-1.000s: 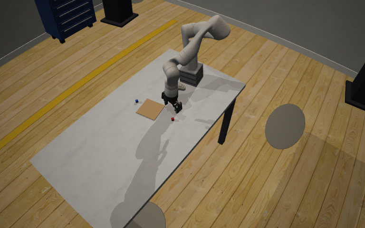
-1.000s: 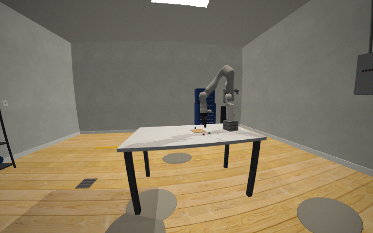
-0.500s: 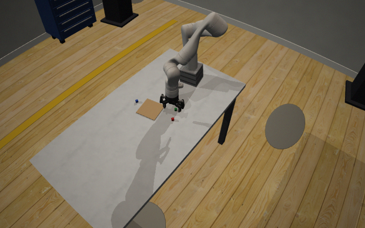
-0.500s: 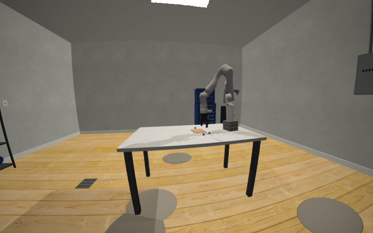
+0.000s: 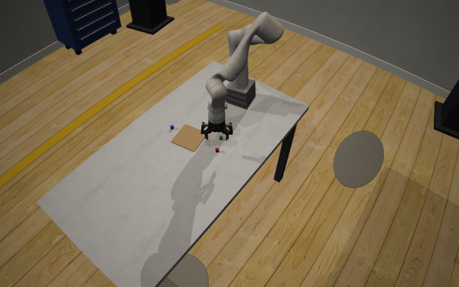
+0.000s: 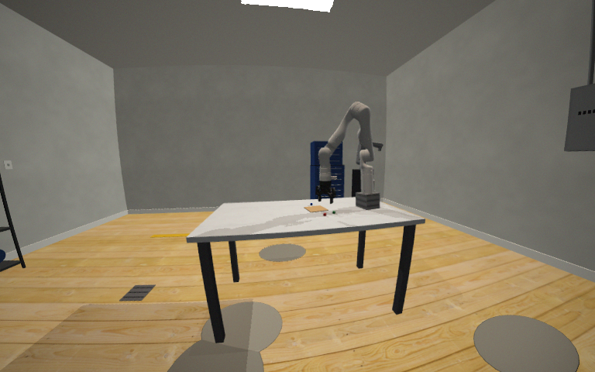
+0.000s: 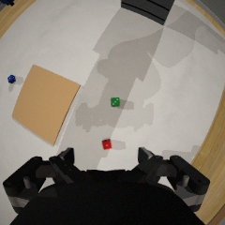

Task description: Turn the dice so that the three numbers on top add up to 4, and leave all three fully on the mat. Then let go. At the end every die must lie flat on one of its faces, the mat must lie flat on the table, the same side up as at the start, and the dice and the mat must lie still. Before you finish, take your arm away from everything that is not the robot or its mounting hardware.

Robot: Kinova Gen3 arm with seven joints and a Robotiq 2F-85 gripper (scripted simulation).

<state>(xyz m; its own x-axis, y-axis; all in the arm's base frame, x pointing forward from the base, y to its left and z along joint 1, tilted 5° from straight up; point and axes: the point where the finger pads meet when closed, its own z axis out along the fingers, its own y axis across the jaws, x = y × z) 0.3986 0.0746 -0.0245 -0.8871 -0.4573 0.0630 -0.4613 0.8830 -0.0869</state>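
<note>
Now: hand 9 cm above the red die. Also, from my hand: blue die: 1 cm behind, 28 cm to the right, 9 cm below; tan mat: 17 cm to the right, 9 cm below; green die: 8 cm behind, 2 cm to the right, 9 cm below.
</note>
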